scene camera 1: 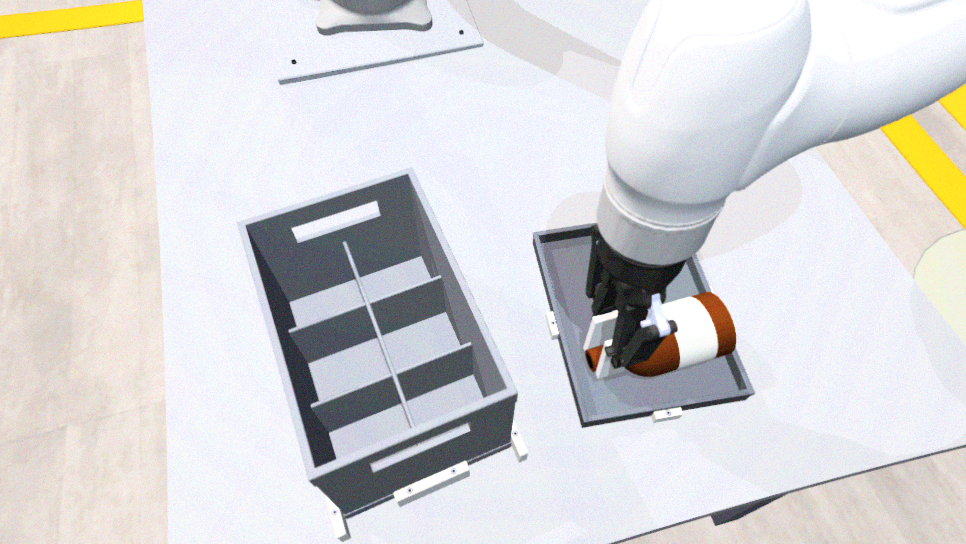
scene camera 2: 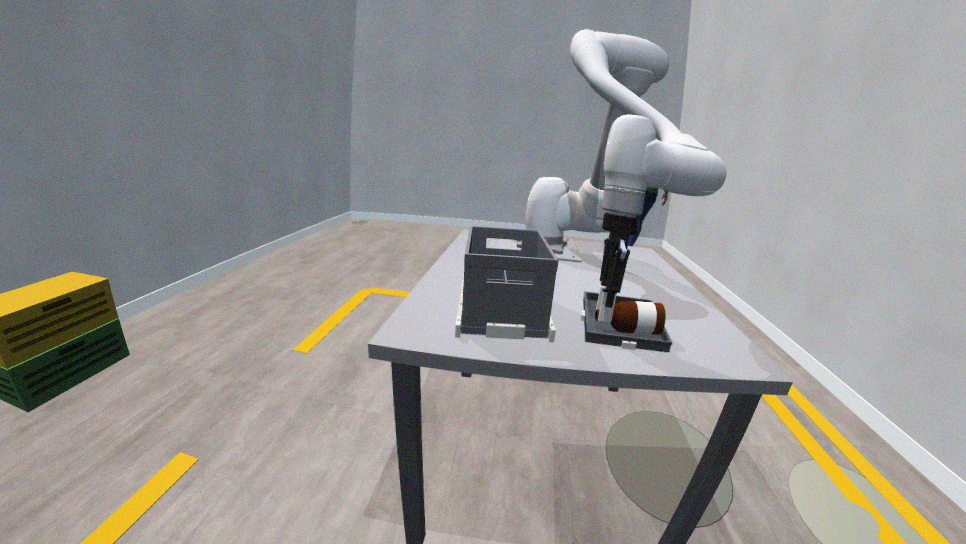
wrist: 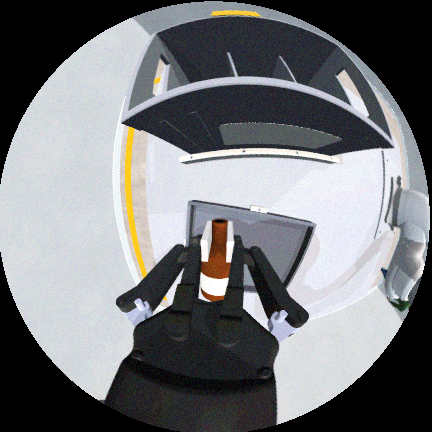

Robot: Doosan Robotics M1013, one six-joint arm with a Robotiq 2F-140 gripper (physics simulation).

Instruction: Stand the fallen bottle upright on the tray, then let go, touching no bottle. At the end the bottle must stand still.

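Frame: origin at the arm's base, x left, y back, z up, level; millimetres.
Seen in the pictures: gripper, fingertip midpoint: [scene camera 1: 602,359] [scene camera 2: 602,318] [wrist: 219,228].
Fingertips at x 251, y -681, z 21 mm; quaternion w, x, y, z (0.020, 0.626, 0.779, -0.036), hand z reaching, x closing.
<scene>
Offsets run from my fingertips to a thing's top centre.
A brown bottle @[dx +59, dy +13, dz +46 mm] [scene camera 1: 697,331] [scene camera 2: 646,318] [wrist: 215,286] with a white label lies on its side in the grey tray @[dx +53, dy +67, dz -8 mm] [scene camera 1: 642,400] [scene camera 2: 625,339] [wrist: 272,239]. Its neck points toward the crate and its base lies near the tray's far right side in scene camera 1. My gripper [scene camera 1: 602,350] [scene camera 2: 605,307] [wrist: 219,228] reaches down from above and is shut on the bottle's neck, with one white pad on each side and the neck's mouth sticking out past the pads. The fingers hide part of the bottle's shoulder in scene camera 1.
A tall dark grey crate @[dx -243, dy +23, dz +141 mm] [scene camera 1: 488,422] [scene camera 2: 510,304] [wrist: 240,102] with dividers stands left of the tray in the scene views. White brackets sit around the crate and tray. The robot's base plate [scene camera 1: 385,65] lies at the back. A person, mostly hidden, is behind the arm in scene camera 2.
</scene>
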